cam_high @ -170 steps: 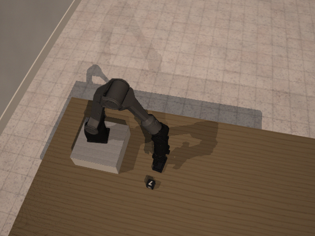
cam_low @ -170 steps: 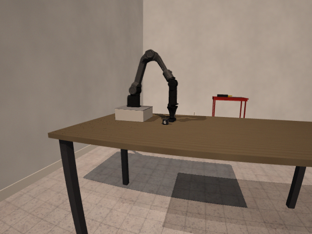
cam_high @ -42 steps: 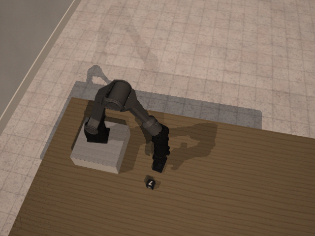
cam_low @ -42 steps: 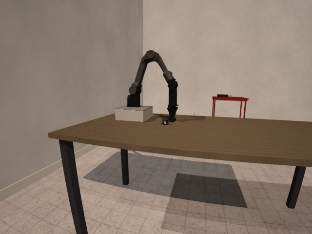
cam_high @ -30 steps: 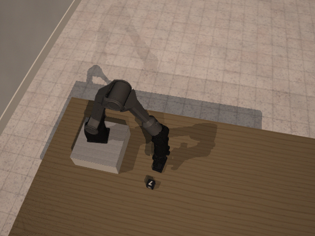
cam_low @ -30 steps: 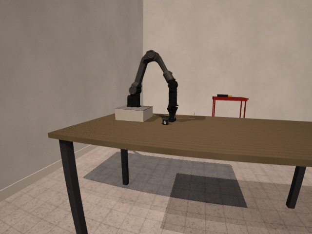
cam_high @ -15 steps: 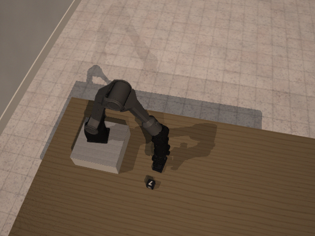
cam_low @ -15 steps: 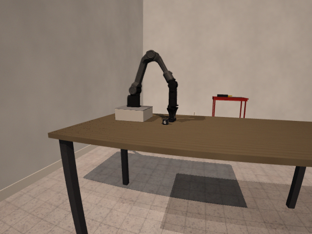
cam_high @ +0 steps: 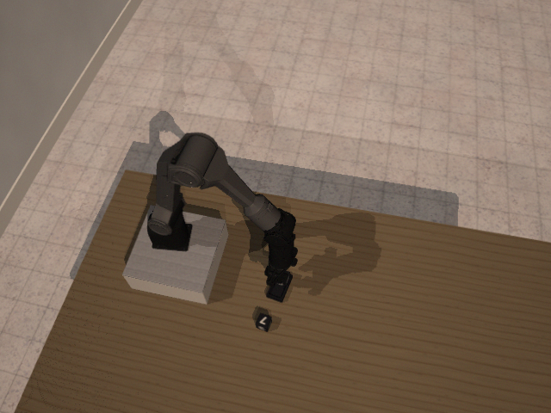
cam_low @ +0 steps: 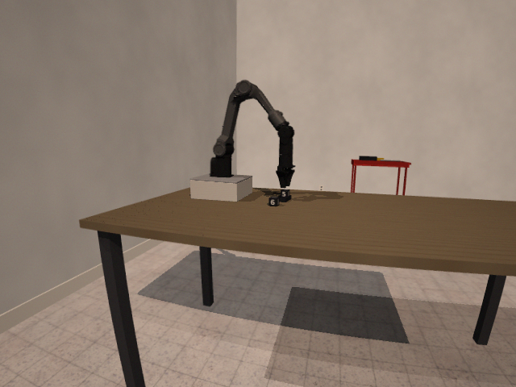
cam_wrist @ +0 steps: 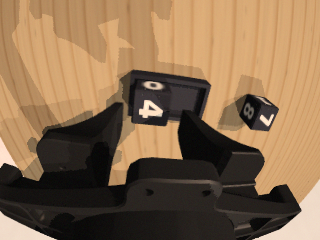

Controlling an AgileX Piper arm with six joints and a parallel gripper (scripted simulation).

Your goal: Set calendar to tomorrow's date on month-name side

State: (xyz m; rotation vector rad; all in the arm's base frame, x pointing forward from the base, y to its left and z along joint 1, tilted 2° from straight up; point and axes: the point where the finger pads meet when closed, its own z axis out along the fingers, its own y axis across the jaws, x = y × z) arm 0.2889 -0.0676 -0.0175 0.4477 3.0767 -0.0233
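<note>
The tray lies 1 cm behind my hand, 2 cm to the right of it and 5 cm below it. From my hand the other things lie so: black number cube (4 cm behind, 12 cm to the right, 4 cm below).
</note>
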